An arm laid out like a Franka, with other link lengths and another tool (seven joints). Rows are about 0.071 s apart.
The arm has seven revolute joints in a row. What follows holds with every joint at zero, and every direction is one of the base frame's.
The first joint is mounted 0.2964 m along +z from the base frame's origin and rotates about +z.
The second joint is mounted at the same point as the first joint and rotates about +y.
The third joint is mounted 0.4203 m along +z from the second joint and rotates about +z.
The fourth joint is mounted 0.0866 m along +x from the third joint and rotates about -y.
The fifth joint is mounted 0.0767 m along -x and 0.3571 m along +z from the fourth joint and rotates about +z.
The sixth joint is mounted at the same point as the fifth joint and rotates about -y.
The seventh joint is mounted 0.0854 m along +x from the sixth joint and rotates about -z.
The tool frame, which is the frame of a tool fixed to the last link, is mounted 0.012 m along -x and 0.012 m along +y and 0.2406 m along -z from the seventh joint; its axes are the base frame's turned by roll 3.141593, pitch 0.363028 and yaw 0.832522 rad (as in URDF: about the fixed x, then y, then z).
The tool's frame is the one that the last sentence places.
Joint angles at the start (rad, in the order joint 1, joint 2, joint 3, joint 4, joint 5, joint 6, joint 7): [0.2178, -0.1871, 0.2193, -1.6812, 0.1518, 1.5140, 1.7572]
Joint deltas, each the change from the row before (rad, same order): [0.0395, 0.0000, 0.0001, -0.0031, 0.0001, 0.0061, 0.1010]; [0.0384, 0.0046, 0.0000, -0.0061, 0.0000, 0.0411, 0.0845]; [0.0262, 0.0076, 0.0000, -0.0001, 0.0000, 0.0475, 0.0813]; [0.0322, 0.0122, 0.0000, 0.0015, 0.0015, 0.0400, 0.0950]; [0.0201, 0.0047, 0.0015, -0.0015, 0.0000, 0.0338, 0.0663]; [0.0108, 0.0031, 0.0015, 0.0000, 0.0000, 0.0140, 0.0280]
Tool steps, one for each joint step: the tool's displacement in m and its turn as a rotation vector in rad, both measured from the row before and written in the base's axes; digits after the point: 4 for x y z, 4 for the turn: [-0.0077, 0.0150, -0.0009, -0.0020, 0.0082, -0.0616]; [0.0002, 0.0182, -0.0005, 0.0135, -0.0164, -0.0503]; [0.0055, 0.0151, 0.0019, 0.0218, -0.0226, -0.0598]; [0.0028, 0.0176, -0.0001, 0.0217, -0.0081, -0.0662]; [0.0017, 0.0120, 0.0013, 0.0189, -0.0110, -0.0477]; [-0.0002, 0.0065, 0.0003, 0.0081, -0.0035, -0.0169]
